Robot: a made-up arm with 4 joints.
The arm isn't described. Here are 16 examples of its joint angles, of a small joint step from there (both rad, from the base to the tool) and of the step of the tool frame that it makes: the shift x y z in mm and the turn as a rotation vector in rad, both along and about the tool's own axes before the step.
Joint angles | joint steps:
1: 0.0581 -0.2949 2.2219 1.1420 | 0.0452 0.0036 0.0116 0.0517
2: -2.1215 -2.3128 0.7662 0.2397 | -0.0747 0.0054 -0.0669 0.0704
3: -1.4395 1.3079 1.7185 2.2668 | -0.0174 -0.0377 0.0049 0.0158
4: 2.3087 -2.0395 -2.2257 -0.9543 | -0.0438 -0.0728 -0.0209 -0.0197
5: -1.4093 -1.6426 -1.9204 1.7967 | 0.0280 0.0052 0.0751 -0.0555
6: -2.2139 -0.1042 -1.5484 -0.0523 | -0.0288 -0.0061 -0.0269 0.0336
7: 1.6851 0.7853 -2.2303 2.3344 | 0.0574 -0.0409 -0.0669 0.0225
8: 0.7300 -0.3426 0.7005 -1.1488 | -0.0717 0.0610 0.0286 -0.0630
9: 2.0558 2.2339 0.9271 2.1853 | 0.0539 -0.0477 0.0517 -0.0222
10: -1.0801 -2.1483 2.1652 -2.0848 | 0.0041 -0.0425 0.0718 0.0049
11: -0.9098 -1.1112 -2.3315 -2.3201 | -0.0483 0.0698 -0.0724 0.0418
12: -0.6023 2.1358 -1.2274 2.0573 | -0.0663 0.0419 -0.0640 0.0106
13: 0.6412 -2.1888 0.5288 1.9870 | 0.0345 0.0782 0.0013 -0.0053
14: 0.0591 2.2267 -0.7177 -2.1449 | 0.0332 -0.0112 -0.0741 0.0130
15: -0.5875 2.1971 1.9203 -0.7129 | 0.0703 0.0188 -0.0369 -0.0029
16: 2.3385 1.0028 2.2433 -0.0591 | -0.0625 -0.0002 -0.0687 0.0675
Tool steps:
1: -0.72 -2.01 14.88 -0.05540 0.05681 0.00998
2: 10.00 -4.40 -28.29 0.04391 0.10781 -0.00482
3: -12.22 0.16 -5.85 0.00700 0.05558 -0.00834
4: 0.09 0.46 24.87 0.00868 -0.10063 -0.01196
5: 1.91 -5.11 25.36 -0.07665 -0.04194 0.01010
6: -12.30 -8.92 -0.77 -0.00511 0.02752 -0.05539
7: 13.64 -3.44 -10.99 0.02131 -0.03435 0.01463
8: -22.96 -26.12 16.99 -0.01366 -0.08631 -0.07104
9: 1.88 2.02 4.17 -0.02041 0.04173 -0.00479
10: -17.54 3.06 -20.75 0.04966 0.04123 -0.05347
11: 11.00 18.39 5.95 -0.01808 0.06012 0.12289
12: 11.17 7.62 -3.15 -0.00682 0.03354 0.07056
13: 23.84 -2.53 -4.99 -0.00516 -0.06972 0.05550
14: 12.92 -7.09 16.13 -0.06530 0.02457 0.07279
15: -30.78 -7.54 5.51 -0.01570 -0.03906 -0.09046
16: -35.59 -12.34 10.27 -0.04481 0.09899 -0.10125
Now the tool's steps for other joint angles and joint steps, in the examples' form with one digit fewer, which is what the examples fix.
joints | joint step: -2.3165 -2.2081 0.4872 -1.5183 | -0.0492 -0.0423 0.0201 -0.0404
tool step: -2.3 13.4 -29.3 0.0496 0.0140 0.0202
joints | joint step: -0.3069 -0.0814 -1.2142 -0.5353 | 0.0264 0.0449 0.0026 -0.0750
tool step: 3.8 5.6 -10.7 0.0301 -0.0335 0.0150
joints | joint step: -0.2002 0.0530 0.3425 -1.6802 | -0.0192 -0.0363 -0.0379 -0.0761
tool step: 18.2 -2.2 18.7 -0.0514 -0.0652 0.0427
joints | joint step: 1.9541 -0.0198 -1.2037 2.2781 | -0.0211 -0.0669 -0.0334 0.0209
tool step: 3.2 5.0 -20.4 0.0568 -0.0416 0.0177
